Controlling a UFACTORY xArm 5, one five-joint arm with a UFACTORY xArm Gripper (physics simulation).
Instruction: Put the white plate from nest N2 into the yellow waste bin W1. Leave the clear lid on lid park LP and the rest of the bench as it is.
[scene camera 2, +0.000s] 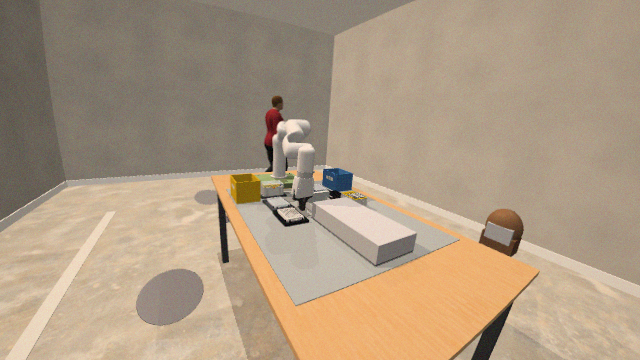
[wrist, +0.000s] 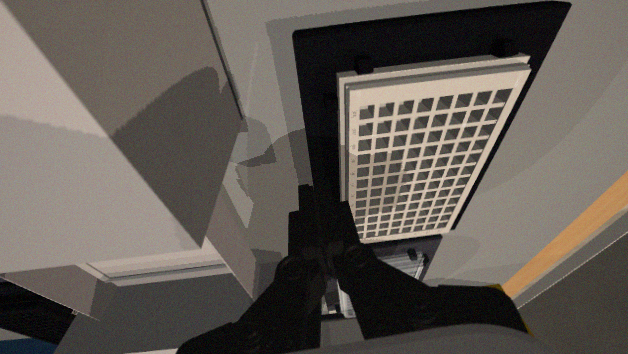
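Pixels of known places: gripper, fingertip midpoint: (scene camera 2: 301, 209) (wrist: 318, 201); arm's base at its link origin: (scene camera 2: 279, 176).
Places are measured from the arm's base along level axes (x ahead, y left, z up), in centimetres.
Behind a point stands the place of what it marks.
Observation:
A white plate (scene camera 2: 291, 215) {y -19.2, x 68.4, z -0.5 cm} (wrist: 425, 150) {y -19.1, x 67.5, z -0.9 cm} with a grid of square wells sits flat in a black nest (scene camera 2: 297, 223) {y -18.5, x 73.7, z -2.3 cm} (wrist: 430, 40) {y -18.4, x 72.8, z -1.8 cm}; no nest label is readable. My gripper (scene camera 2: 302, 204) {y -12.8, x 66.0, z 0.6 cm} (wrist: 318, 201) {y -12.8, x 66.0, z 0.6 cm} is shut and empty, above and beside the nest's long side, toward the pale block. Beyond the plate, a clear, ribbed piece (scene camera 2: 278, 202) {y -19.3, x 51.1, z -0.1 cm} (wrist: 402, 264) {y -20.2, x 54.1, z -0.8 cm} lies on a second black holder; I cannot tell whether it is the lid. The yellow waste bin (scene camera 2: 245, 189) {y -33.7, x 38.8, z 4.8 cm} stands upright at the table's far left; its inside is hidden.
A long pale block (scene camera 2: 367, 227) {y -2.7, x 101.7, z 5.4 cm} (wrist: 75, 200) {y -7.6, x 72.2, z 5.4 cm} lies on the grey mat (scene camera 2: 300, 280) {y -33.6, x 108.6, z -3.0 cm} beside the nests. A blue bin (scene camera 2: 337, 180) {y 26.6, x 38.3, z 5.0 cm} and a yellow-rimmed box (scene camera 2: 356, 197) {y 17.0, x 70.4, z 4.7 cm} stand at the far right. A white box (scene camera 2: 272, 189) {y -16.9, x 34.5, z 1.9 cm} stands by the yellow bin. A person in red (scene camera 2: 272, 125) is behind the table.

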